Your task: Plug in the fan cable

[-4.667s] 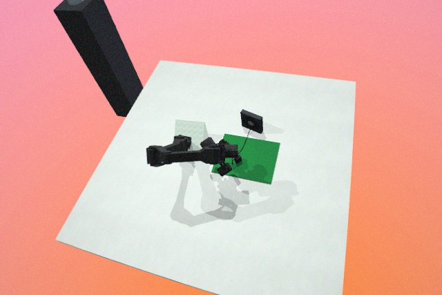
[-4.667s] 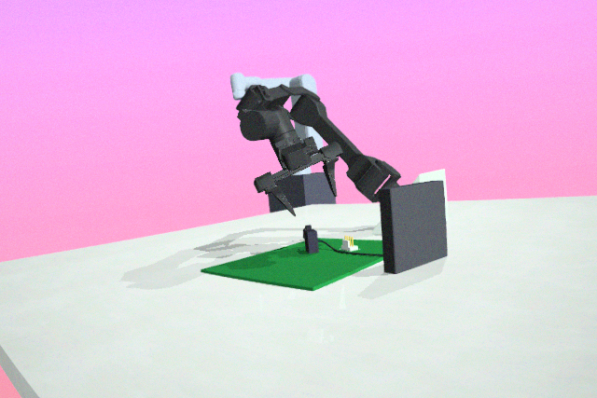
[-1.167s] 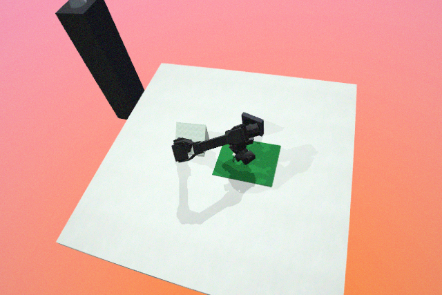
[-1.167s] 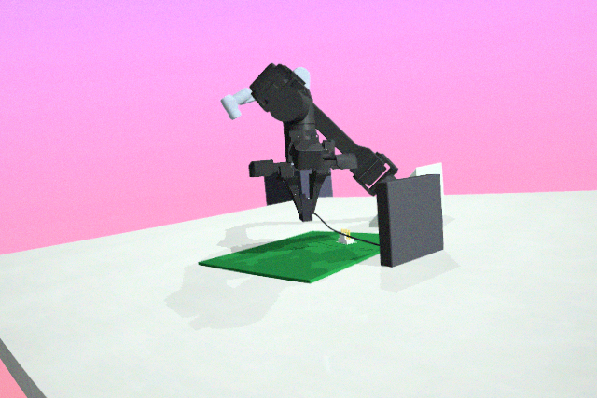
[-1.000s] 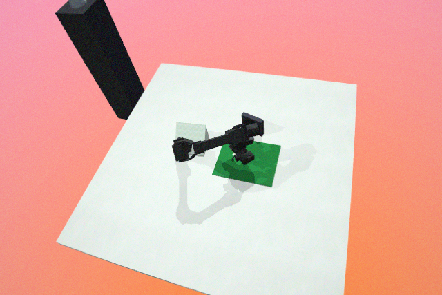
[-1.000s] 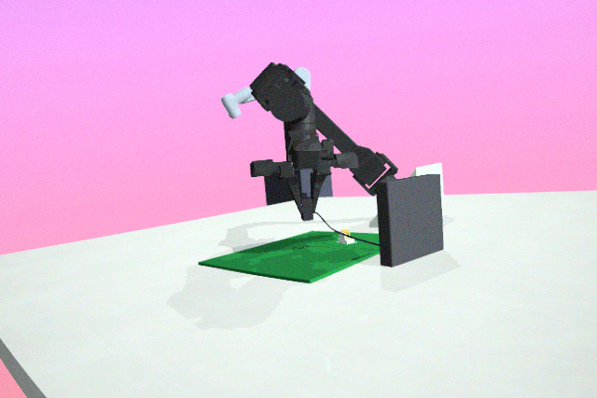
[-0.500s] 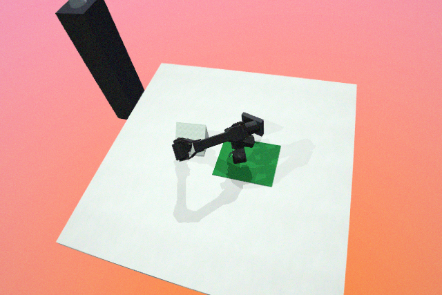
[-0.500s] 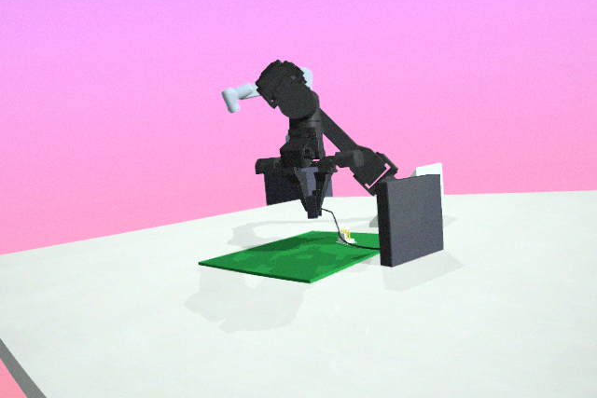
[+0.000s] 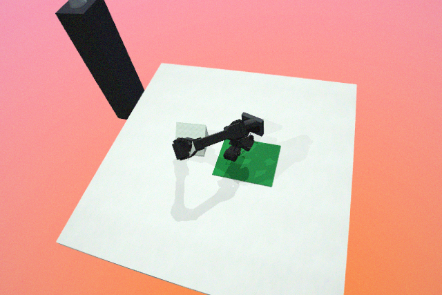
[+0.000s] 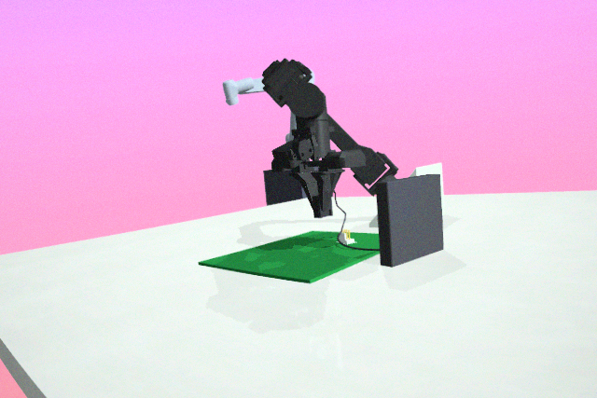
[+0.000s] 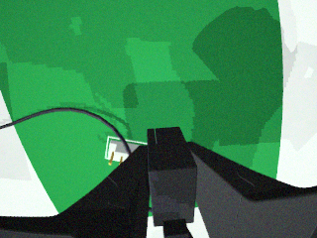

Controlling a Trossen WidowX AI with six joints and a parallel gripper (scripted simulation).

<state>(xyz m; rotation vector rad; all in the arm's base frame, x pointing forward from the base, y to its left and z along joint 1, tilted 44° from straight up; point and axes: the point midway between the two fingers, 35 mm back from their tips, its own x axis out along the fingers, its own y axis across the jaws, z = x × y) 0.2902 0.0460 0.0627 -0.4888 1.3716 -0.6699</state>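
The white four-pin fan header is 70 mm below my gripper tip, 30 mm to the left of it and 30 mm behind it. Round my gripper tip: green board (80 mm below, 40 mm ahead, 10 mm to the left); then fan (180 mm to the left, 30 mm ahead, 10 mm below); then dark fan plug (10 mm behind, 10 mm above).
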